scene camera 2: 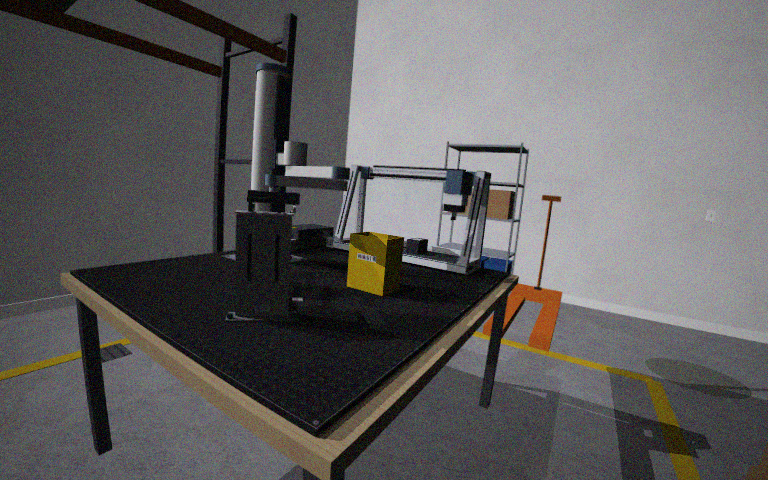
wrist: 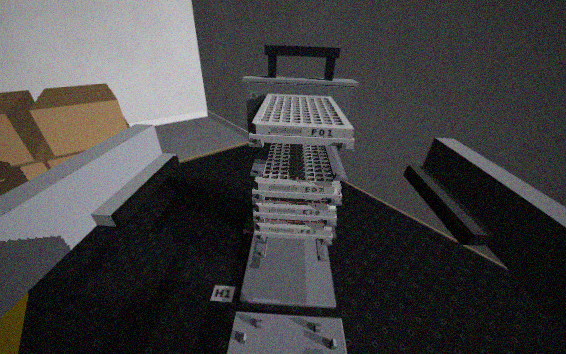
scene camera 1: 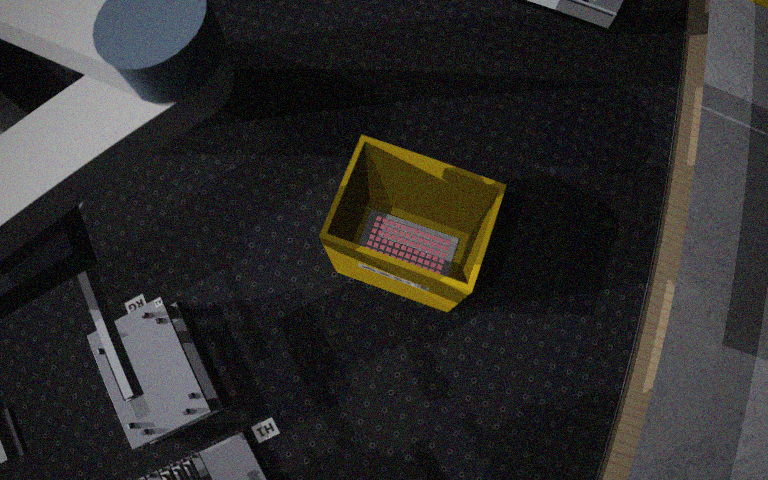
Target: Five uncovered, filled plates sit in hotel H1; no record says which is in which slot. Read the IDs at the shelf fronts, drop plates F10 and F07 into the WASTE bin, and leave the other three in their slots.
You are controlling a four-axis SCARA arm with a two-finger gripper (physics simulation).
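Places are measured from the arm's base along level axes (x left, y back, z up), in millimetres.
Pixels of known places: gripper, fingertip midpoint: (scene camera 2: 272,209) (wrist: 291,150) (scene camera 1: 70,429).
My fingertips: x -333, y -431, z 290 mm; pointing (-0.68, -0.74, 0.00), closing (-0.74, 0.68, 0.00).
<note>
Ahead of a thing's pixels: the offset from my fingertips to its middle. "*": to the spot under its first point.
Hotel H1 @(dx -123, dy -119, dz -117 mm) (scene camera 2: 249,254) (wrist: 300,80) holds a stack of plates in the wrist view: F01 @(dx -95, dy -90, dz -18 mm) (wrist: 300,131) on top, then, below a gap, one that looks like E07 @(dx -95, dy -90, dz -74 mm) (wrist: 287,188), a blurred one like E10 @(dx -95, dy -90, dz -103 mm) (wrist: 287,211) and a lowest one like F07 @(dx -95, dy -90, dz -131 mm) (wrist: 287,230). My gripper (wrist: 291,150) is open and empty, facing the shelf fronts, its fingers wide on either side and apart from the plates. In scene camera 1 one finger crosses above the RG stand. A pink-filled plate @(dx +304, dy -214, dz -264 mm) (scene camera 1: 416,237) lies inside the yellow WASTE bin @(dx +307, dy -215, dz -177 mm) (scene camera 1: 351,266) (scene camera 2: 365,277); its ID cannot be read.
The grey RG stand (scene camera 1: 158,367) (wrist: 290,335) is beside the hotel's base, near the H1 label @(* dx +15, dy -116, dz -277 mm) (scene camera 1: 265,430) (wrist: 222,293). A gantry machine (scene camera 2: 476,226) stands behind the bin. The arm's column (scene camera 2: 263,130) rises behind the hotel. Cardboard boxes (wrist: 80,125) are beyond the table.
</note>
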